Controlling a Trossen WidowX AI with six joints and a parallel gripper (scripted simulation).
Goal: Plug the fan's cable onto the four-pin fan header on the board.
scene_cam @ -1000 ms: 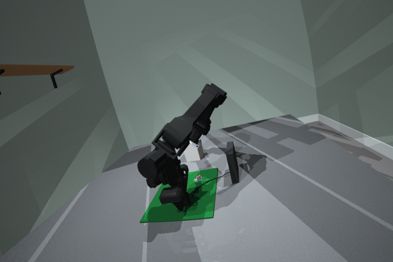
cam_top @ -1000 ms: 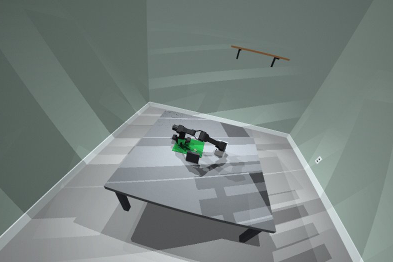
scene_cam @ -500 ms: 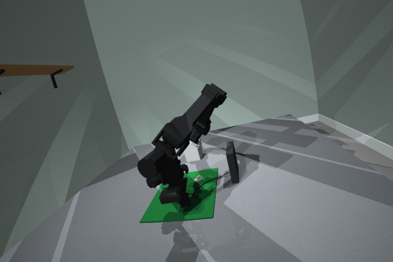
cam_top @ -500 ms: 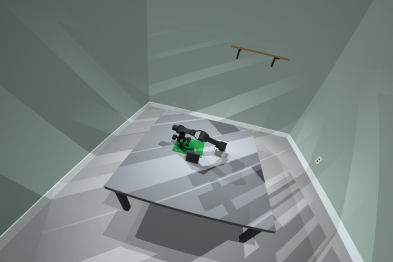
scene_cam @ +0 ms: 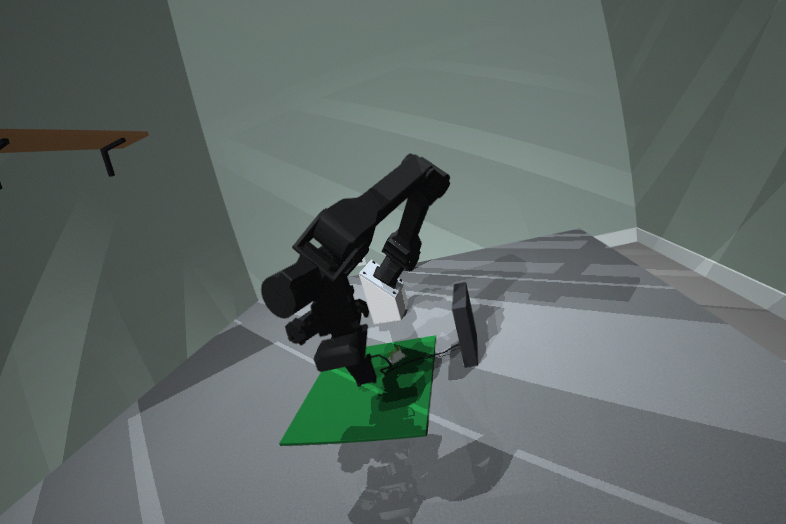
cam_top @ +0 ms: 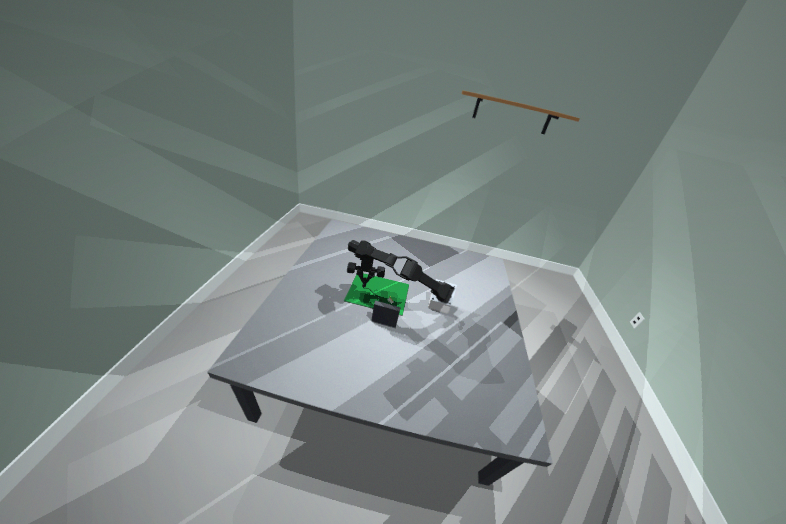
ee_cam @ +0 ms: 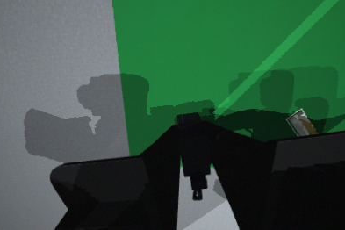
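My gripper tip is 8 cm past the green board, 2 cm to the left of it and 8 cm above it. From my gripper tip the other things lie so: black fan: 15 cm behind, 17 cm to the left, 1 cm below; then black plug: 1 cm to the left, 1 cm above.
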